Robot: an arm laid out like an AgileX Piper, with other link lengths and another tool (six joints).
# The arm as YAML. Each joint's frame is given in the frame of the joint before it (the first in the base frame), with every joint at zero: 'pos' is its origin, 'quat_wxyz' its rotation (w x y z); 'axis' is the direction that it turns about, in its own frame. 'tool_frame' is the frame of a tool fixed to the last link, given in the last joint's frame.
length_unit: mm
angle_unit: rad
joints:
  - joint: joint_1
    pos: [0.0, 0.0, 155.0]
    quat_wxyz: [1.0, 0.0, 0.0, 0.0]
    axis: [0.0, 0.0, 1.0]
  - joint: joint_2
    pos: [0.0, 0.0, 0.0]
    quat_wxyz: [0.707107, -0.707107, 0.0, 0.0]
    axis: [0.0, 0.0, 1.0]
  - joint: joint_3
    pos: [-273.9, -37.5, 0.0]
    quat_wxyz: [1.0, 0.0, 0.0, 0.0]
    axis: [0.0, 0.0, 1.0]
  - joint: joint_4
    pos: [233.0, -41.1, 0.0]
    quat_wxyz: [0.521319, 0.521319, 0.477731, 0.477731]
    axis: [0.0, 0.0, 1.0]
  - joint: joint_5
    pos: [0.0, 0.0, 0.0]
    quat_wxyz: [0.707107, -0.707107, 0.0, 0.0]
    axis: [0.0, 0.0, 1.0]
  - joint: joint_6
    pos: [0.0, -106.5, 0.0]
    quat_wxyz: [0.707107, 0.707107, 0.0, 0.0]
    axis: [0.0, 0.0, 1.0]
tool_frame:
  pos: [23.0, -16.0, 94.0]
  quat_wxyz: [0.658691, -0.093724, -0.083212, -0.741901]
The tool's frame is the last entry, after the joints.
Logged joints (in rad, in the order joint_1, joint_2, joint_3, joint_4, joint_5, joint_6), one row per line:
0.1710 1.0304 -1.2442 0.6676 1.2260 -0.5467
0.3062 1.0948 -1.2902 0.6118 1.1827 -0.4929
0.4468 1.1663 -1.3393 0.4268 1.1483 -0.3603
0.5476 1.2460 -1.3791 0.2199 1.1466 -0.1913
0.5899 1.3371 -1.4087 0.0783 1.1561 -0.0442
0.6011 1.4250 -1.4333 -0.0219 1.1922 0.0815
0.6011 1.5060 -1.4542 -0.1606 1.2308 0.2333
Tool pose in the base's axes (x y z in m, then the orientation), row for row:
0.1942 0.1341 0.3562 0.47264 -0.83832 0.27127 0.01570
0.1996 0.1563 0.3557 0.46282 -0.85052 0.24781 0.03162
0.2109 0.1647 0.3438 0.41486 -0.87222 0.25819 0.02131
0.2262 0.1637 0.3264 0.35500 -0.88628 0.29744 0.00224
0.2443 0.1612 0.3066 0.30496 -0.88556 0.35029 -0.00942
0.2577 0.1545 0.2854 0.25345 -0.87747 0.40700 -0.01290
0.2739 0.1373 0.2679 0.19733 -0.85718 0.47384 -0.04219
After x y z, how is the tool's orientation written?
As a quaternion, w x y z.
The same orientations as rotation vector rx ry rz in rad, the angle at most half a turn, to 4 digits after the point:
-2.0519 0.6640 0.0384
-2.0909 0.6092 0.0777
-2.1914 0.6487 0.0535
-2.2902 0.7686 0.0058
-2.3449 0.9275 -0.0249
-2.3848 1.1062 -0.0351
-2.3996 1.3265 -0.1181

